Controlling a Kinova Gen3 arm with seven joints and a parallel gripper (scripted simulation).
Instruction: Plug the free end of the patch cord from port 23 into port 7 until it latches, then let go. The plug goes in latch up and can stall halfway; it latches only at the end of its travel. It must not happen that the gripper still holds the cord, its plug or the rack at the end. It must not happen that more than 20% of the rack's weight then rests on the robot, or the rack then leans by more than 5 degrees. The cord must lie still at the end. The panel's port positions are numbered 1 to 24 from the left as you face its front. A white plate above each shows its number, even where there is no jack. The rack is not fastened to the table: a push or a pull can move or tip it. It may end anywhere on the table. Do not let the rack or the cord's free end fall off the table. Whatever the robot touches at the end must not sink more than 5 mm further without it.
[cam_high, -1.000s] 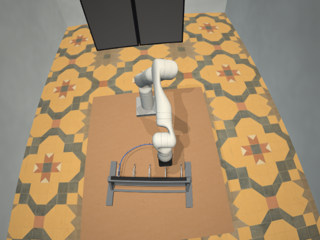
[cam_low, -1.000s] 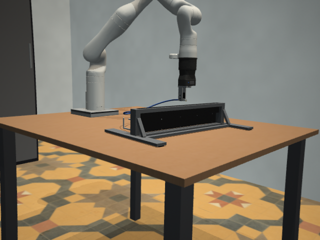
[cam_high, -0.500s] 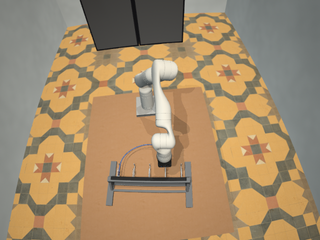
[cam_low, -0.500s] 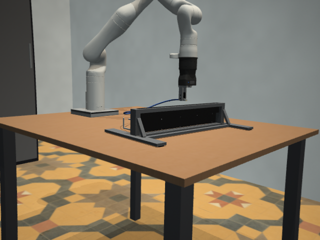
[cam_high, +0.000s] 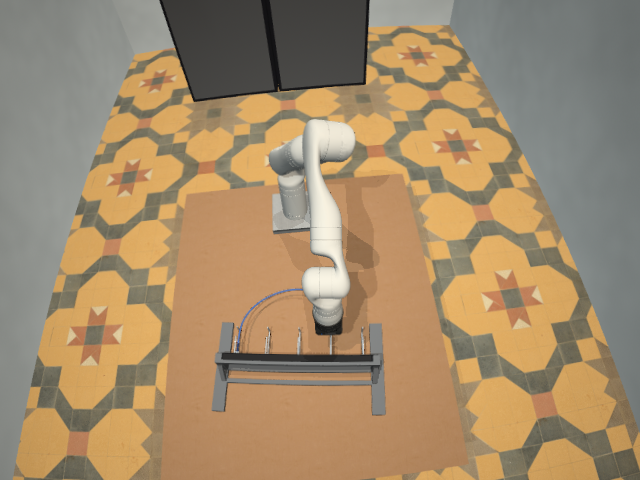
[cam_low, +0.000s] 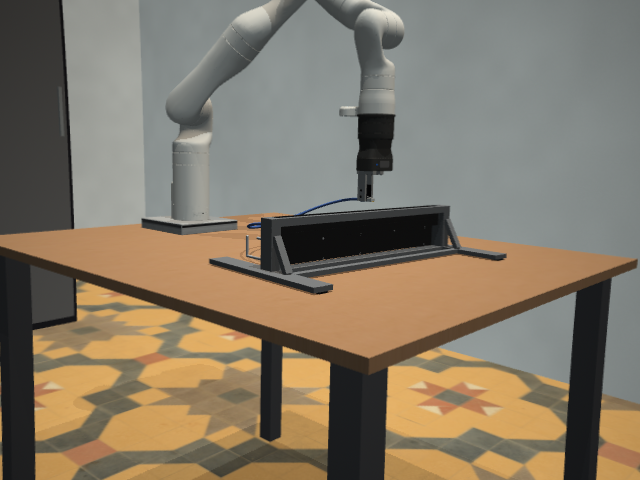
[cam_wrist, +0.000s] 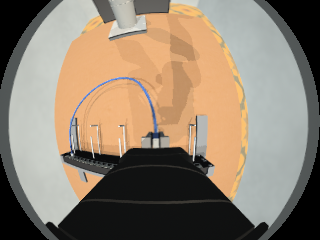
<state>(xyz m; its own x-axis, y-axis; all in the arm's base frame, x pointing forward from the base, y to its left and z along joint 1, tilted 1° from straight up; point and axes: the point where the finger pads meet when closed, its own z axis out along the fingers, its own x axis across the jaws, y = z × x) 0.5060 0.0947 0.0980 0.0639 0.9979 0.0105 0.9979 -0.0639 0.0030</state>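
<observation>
Right now my hand is 1 cm short of the patch cord plug and 1 cm above it.
</observation>
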